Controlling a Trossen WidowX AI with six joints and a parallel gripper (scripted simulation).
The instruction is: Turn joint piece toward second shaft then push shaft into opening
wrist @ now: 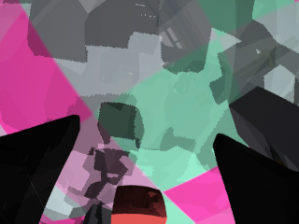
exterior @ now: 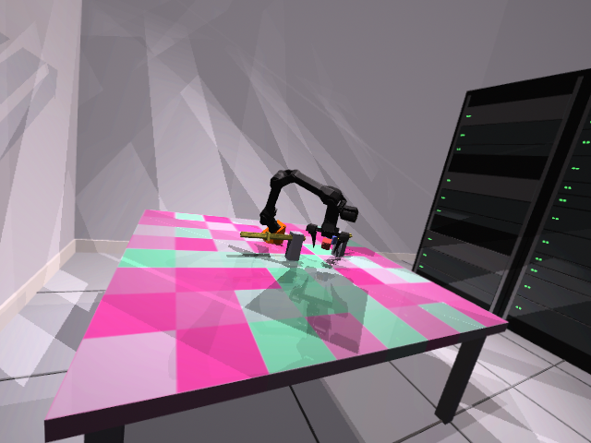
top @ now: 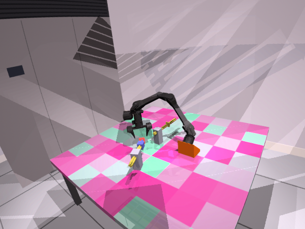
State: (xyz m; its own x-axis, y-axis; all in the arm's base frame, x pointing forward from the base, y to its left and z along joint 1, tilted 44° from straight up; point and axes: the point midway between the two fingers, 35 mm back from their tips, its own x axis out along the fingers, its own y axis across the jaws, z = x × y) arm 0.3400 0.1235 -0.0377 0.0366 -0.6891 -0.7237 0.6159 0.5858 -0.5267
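My gripper tip is 70 mm past the joint piece, 50 mm to the right of it and 10 mm below it.
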